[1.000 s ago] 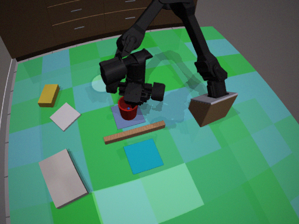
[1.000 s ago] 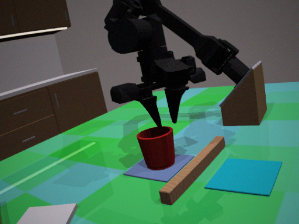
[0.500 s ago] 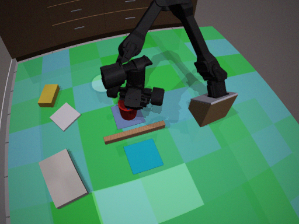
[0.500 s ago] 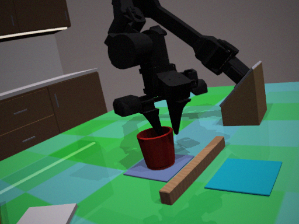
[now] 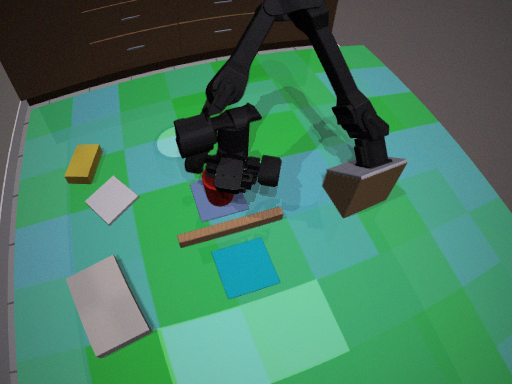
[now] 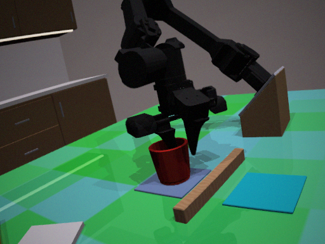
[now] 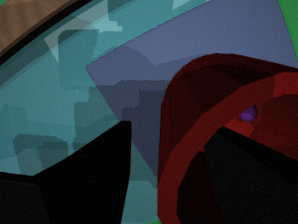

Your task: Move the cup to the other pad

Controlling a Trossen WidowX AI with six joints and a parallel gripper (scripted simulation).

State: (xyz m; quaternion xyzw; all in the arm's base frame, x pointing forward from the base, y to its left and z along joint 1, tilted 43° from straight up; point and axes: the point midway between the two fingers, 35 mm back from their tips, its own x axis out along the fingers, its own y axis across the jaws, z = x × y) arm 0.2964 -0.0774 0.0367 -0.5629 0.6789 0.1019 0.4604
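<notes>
My gripper tip is now 50 mm above the lavender pad, 30 mm short of it and 20 mm to the left of it. Also, from my gripper tip: dark red cup: 30 mm ahead, 20 mm to the right; wooden bar: 70 mm to the left, 40 mm below, 30 mm ahead; cyan pad: 170 mm to the left, 50 mm below, 30 mm ahead.
</notes>
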